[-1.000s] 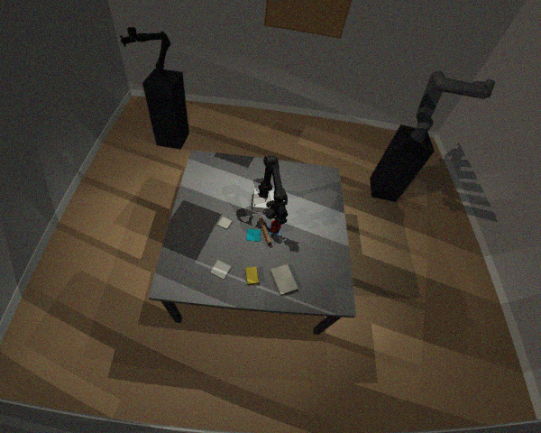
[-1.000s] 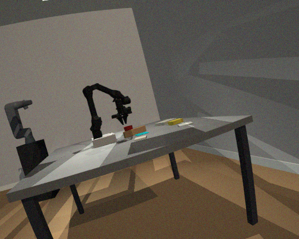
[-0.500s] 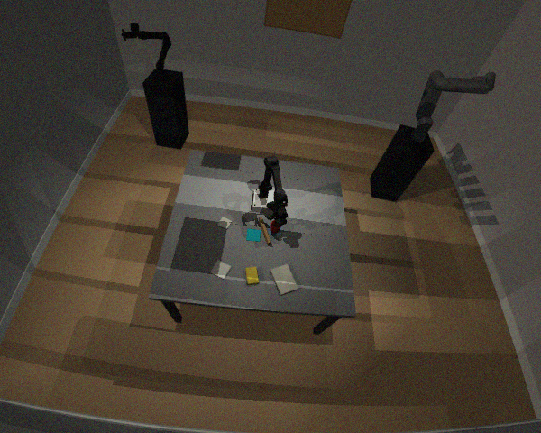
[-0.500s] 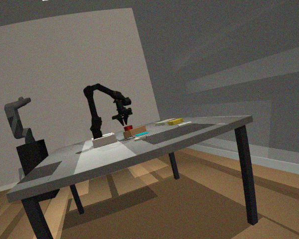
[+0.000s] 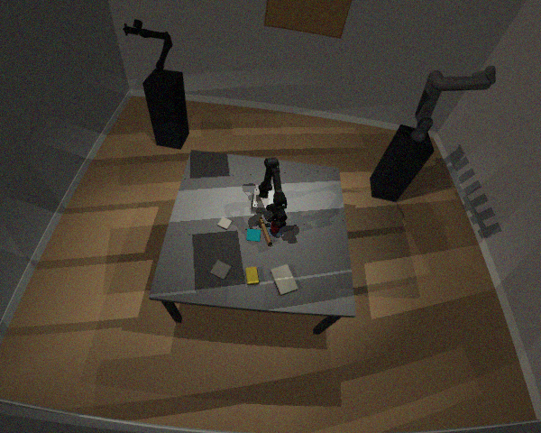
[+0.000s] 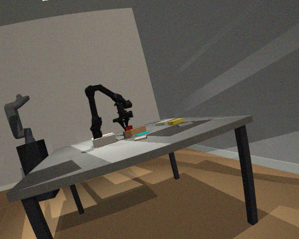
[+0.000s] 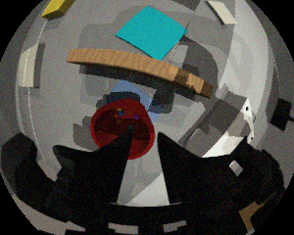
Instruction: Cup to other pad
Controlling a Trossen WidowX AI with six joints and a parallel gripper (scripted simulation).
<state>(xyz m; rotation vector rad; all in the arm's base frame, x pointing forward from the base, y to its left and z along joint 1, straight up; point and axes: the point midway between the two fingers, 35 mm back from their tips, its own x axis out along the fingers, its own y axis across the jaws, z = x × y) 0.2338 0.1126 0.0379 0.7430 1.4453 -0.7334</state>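
Now: the red cup 2 cm below my gripper tip, 2 cm ahead of it and 1 cm to the left of it. From my gripper tip the other things lie so: blue pad (7 cm below, 2 cm to the left, 2 cm ahead); brown block (6 cm ahead, 5 cm to the right, 5 cm below); teal pad (13 cm to the right, 10 cm ahead, 7 cm below).
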